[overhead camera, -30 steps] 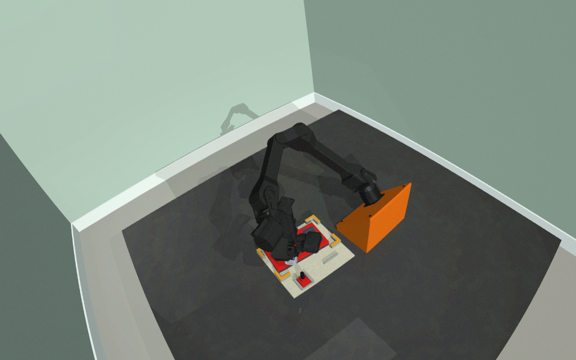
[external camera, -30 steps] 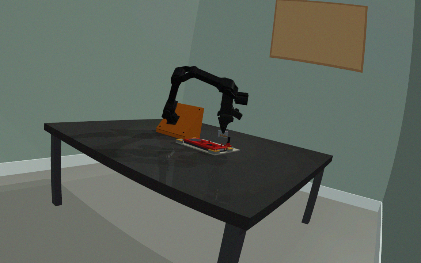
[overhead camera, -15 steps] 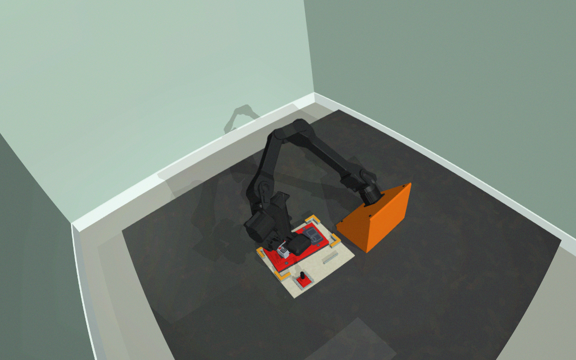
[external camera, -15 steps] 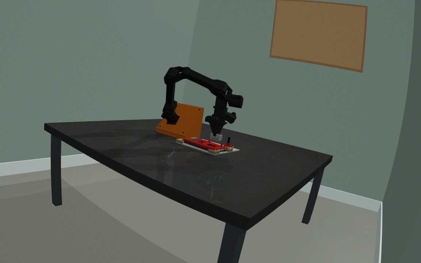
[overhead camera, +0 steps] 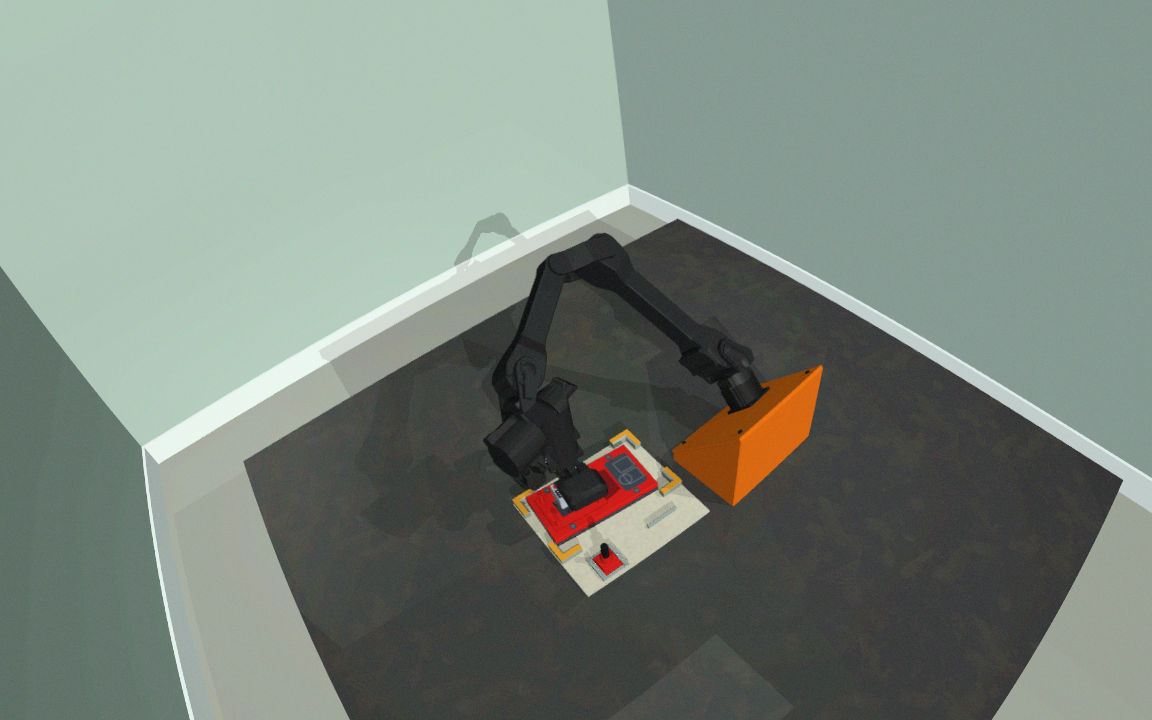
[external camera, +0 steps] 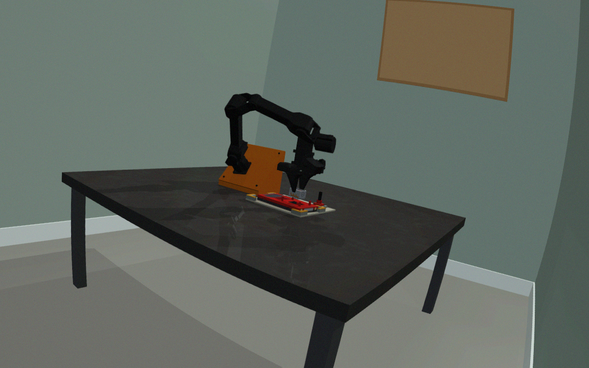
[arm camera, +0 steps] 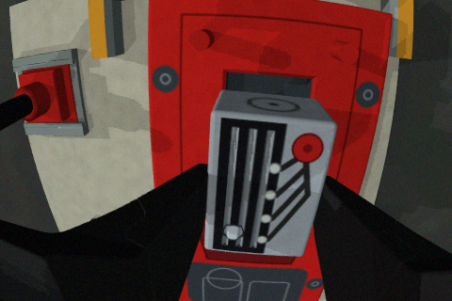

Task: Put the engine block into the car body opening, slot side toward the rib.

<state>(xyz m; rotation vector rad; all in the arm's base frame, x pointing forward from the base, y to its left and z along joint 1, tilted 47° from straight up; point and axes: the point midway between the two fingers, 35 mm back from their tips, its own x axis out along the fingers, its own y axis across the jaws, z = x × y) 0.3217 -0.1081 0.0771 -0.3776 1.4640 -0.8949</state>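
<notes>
My gripper tip is 1 cm above the engine block.
</notes>
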